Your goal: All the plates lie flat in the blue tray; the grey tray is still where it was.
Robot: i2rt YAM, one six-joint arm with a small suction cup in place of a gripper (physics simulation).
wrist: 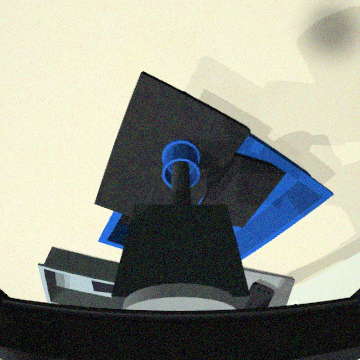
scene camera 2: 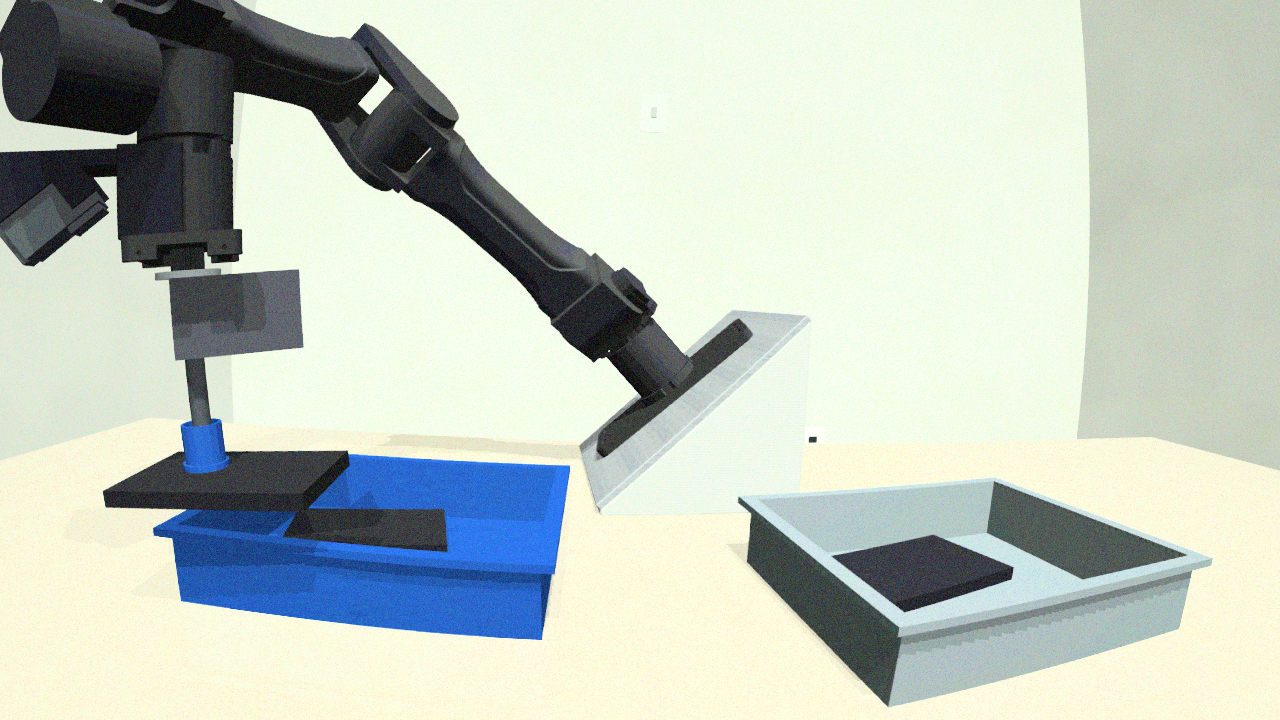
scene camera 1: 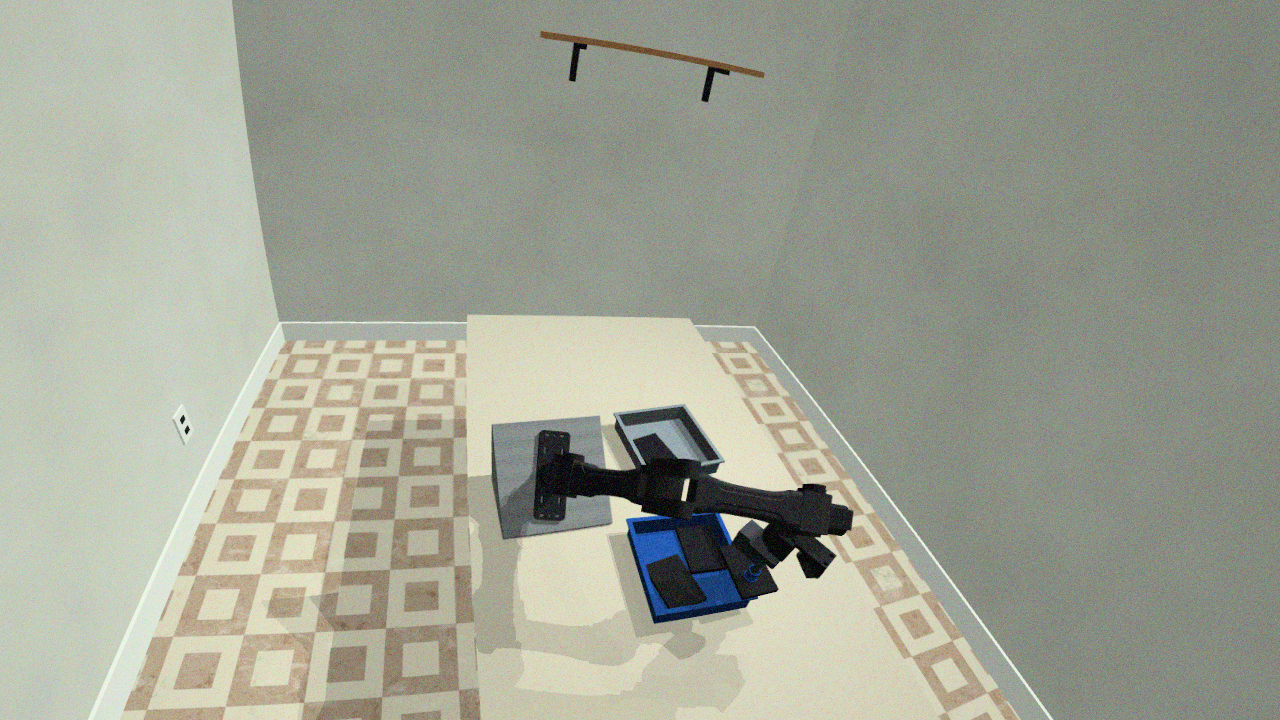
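Seen in the pictures: hand, its tool point: (wrist: 180,150) (scene camera 2: 210,483) (scene camera 1: 747,579); arm's base, origin of its link: (scene camera 2: 675,390) (scene camera 1: 551,475).
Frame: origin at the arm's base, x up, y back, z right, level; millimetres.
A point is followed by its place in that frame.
Observation:
My suction cup (scene camera 1: 752,571) @(y -379, x -19, z 298 mm) (scene camera 2: 204,465) (wrist: 181,172) @(y -379, x -19, z 298 mm) is shut on a flat black plate (scene camera 1: 757,587) @(y -387, x -11, z 325 mm) (scene camera 2: 259,479) @(y -400, x -7, z 249 mm) (wrist: 135,130) @(y -418, x -11, z 298 mm). It holds the plate about level, above the rim of the blue tray (scene camera 1: 698,615) @(y -278, x -90, z 329 mm) (scene camera 2: 358,591) @(y -386, x -73, z 198 mm) (wrist: 310,195) @(y -184, x -58, z 318 mm), partly outside it. Two black plates lie apart in the blue tray: one plate (scene camera 1: 675,580) @(y -248, x -83, z 243 mm) and another plate (scene camera 1: 700,548) @(y -329, x -83, z 166 mm). The grey tray (scene camera 1: 705,435) @(y -440, x -45, z -176 mm) (scene camera 2: 1047,626) @(y -436, x -68, z -178 mm) (wrist: 80,260) @(y -388, x -79, z -68 mm) stands apart from the blue one and holds a black plate (scene camera 1: 655,445) @(y -304, x -83, z -180 mm) (scene camera 2: 930,568) @(y -305, x -83, z -166 mm) lying flat. The arm hides part of the grey tray in scene camera 1.
The arm is mounted on a grey wedge-shaped base (scene camera 1: 519,447) @(y 72, x 47, z -42 mm) (scene camera 2: 716,447) @(y -127, x -33, z -30 mm), beside both trays on the cream table (scene camera 1: 572,367) @(y -117, x -95, z -559 mm). The arm's forearm passes above the gap between the trays. A wooden shelf (scene camera 1: 651,51) is fixed high on the wall.

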